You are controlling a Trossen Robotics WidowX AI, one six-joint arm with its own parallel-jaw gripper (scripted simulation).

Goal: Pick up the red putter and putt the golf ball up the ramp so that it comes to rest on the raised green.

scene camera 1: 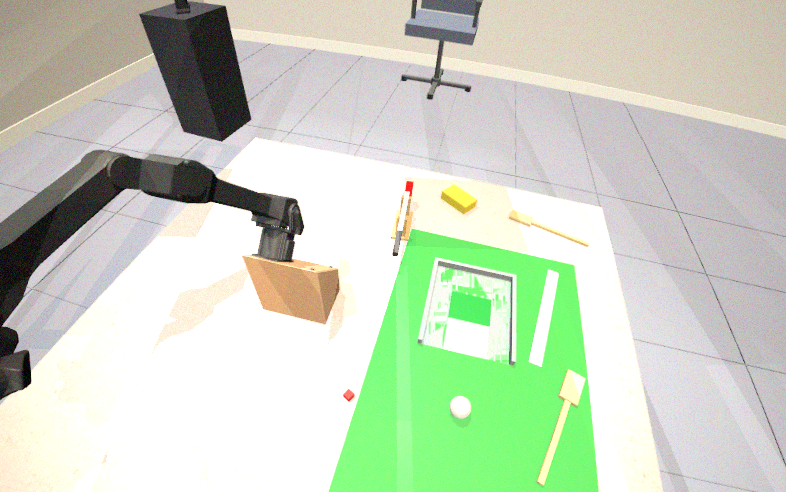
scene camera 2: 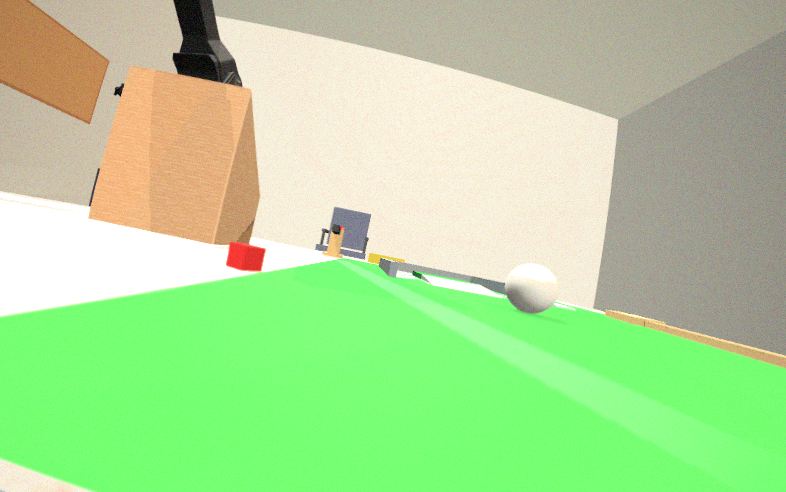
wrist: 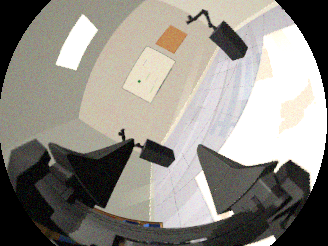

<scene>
same spot on green mat: [scene camera 1: 402,426] = [scene camera 2: 426,306]
</scene>
